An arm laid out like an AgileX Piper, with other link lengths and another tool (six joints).
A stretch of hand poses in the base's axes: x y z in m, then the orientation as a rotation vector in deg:
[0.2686 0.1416 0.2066 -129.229 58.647 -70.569]
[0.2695 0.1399 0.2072 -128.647 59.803 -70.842]
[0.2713 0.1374 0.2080 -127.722 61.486 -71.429]
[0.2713 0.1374 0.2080 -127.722 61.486 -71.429]
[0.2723 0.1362 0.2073 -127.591 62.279 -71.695]
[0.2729 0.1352 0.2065 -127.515 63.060 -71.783]
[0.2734 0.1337 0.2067 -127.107 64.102 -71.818]
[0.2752 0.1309 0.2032 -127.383 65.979 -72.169]
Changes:
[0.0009 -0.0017 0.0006 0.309 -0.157 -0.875]
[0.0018 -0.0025 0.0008 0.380 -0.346 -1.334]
[0.0000 0.0000 0.0000 0.000 0.000 0.000]
[0.0010 -0.0012 -0.0007 -0.032 0.022 -0.641]
[0.0006 -0.0010 -0.0008 0.031 0.125 -0.580]
[0.0005 -0.0015 0.0002 0.295 0.021 -0.738]
[0.0018 -0.0028 -0.0035 -0.342 0.529 -1.452]

